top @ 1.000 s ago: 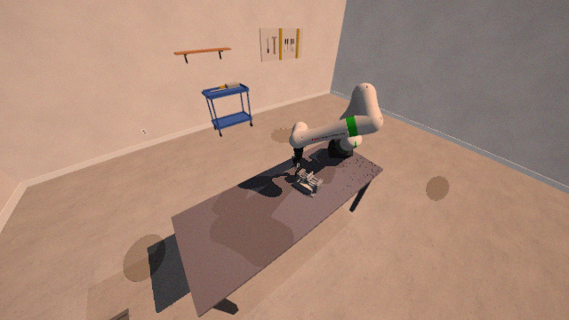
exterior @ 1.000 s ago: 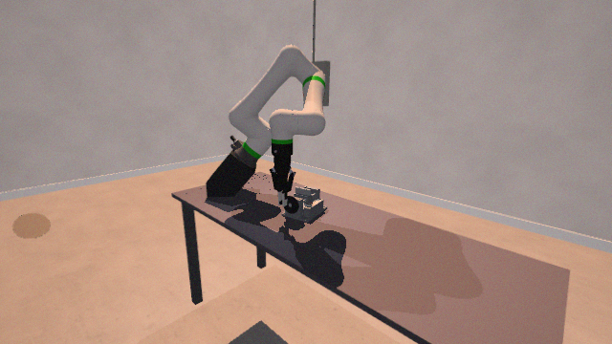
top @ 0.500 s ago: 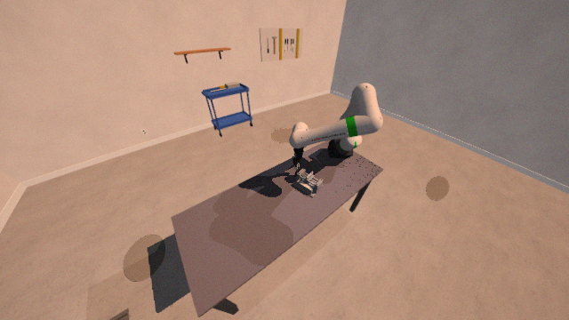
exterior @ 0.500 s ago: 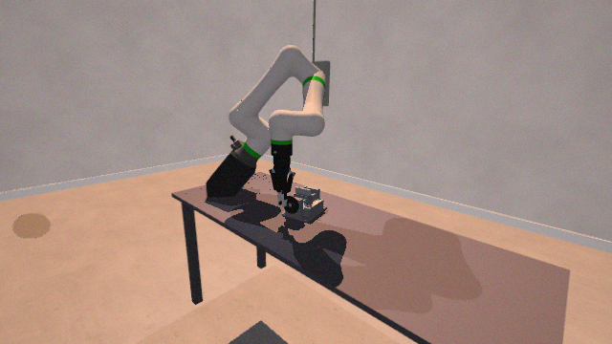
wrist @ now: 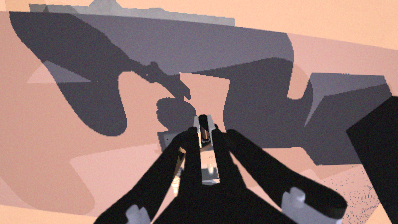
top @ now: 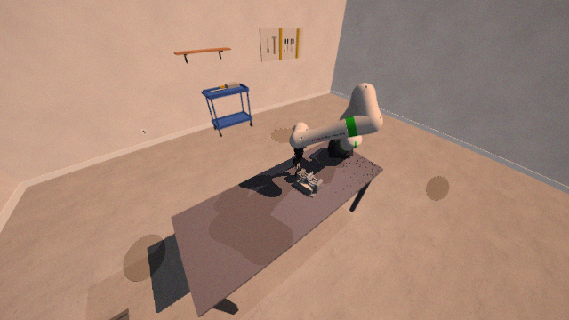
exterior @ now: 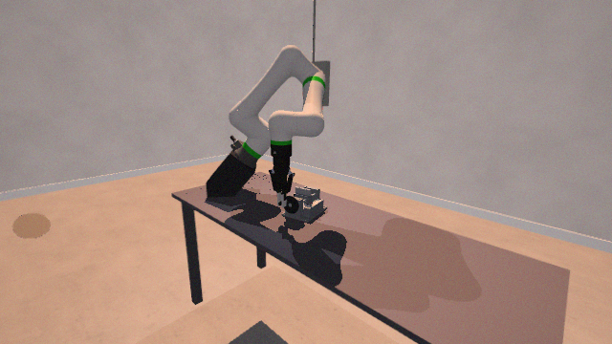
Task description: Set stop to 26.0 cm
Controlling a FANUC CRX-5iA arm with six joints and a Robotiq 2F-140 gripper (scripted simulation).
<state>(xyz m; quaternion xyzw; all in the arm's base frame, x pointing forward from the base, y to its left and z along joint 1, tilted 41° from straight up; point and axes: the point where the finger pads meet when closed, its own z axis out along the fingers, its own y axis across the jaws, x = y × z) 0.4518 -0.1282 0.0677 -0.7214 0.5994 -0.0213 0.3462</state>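
The handwheel is 20 mm to the left of my hand and 20 mm below it. From my hand the other things lie so: grey stop fixture (10 mm behind, 150 mm to the left, 20 mm below).
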